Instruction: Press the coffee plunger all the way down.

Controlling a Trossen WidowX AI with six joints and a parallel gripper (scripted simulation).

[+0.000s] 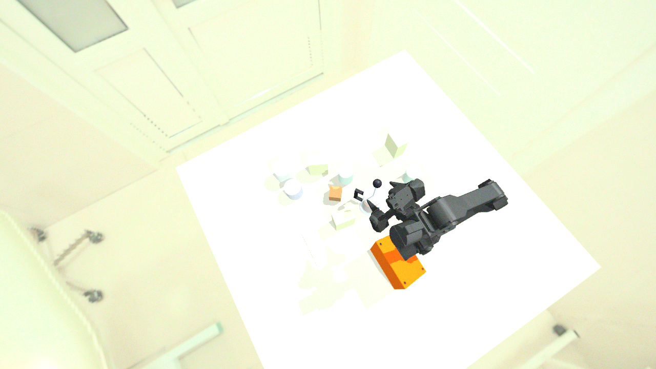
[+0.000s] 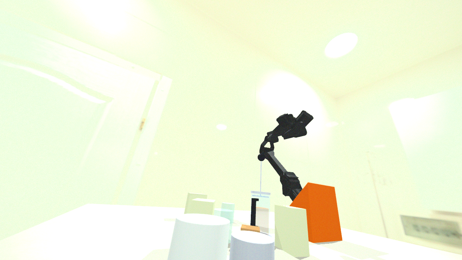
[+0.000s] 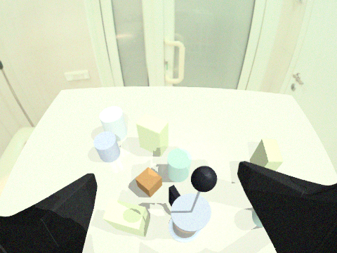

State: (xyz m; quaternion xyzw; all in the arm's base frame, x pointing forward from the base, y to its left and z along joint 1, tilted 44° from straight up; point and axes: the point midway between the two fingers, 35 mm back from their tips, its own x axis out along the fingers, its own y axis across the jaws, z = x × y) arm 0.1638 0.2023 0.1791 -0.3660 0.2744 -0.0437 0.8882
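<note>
Right now my gripper tip is 60 mm short of the coffee press, 30 mm to the left of it and 230 mm above it. From my gripper tip the other things lie so: orange cube: 160 mm ahead, 60 mm to the left, 350 mm below.
</note>
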